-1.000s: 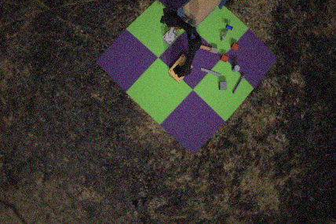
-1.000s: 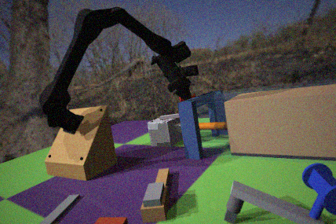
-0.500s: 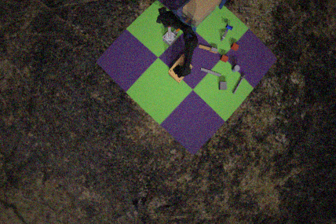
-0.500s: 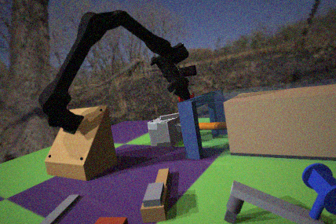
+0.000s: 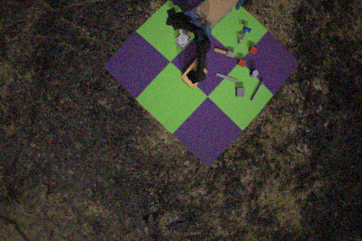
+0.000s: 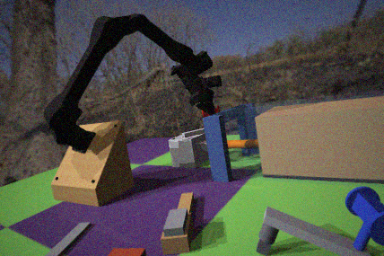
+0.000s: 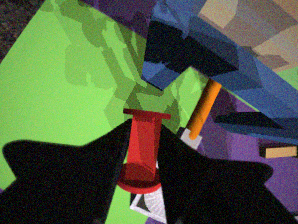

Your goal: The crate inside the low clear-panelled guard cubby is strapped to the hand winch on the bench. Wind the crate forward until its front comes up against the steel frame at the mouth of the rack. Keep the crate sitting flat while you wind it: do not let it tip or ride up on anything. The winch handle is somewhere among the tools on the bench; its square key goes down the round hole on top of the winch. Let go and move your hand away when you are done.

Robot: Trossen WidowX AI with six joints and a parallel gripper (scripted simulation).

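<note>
Now: gripper tip 8 cm past the grey winch, 10 cm to the left of it and 10 cm above it. Also, from my gripper tip: red grip 1 cm behind, 1 cm to the right; wood-and-grey block 15 cm ahead, 40 cm to the right, 11 cm below; blue spool 43 cm ahead, 38 cm to the right, 9 cm below.
</note>
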